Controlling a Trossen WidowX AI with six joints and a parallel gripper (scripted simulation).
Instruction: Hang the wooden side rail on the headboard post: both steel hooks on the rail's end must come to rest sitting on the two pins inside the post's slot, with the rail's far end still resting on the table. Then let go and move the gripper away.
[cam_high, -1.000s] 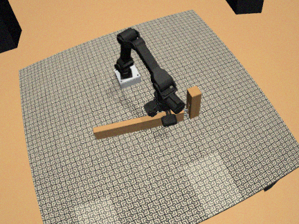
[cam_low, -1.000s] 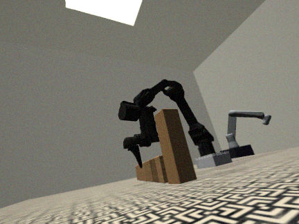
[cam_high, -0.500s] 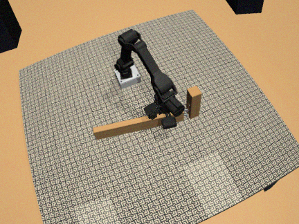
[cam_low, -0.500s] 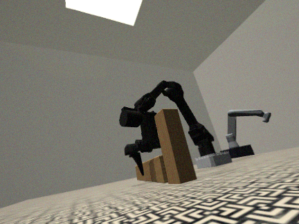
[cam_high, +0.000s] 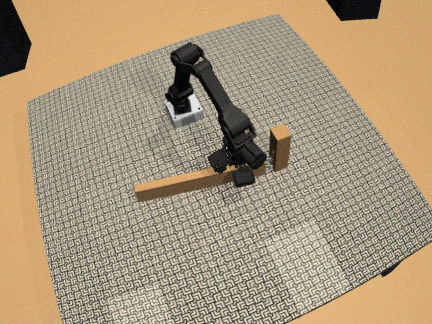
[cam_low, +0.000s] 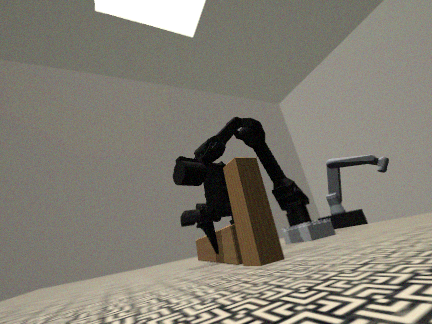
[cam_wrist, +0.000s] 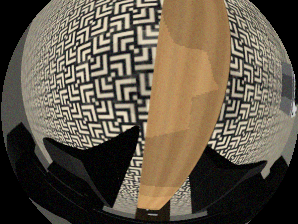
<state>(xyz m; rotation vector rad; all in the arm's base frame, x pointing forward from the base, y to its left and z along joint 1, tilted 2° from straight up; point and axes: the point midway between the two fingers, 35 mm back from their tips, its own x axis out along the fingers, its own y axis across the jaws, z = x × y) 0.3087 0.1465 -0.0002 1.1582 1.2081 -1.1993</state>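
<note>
The headboard post lies 20 mm behind my gripper tip, 140 mm to the left of it and 60 mm above it.
</note>
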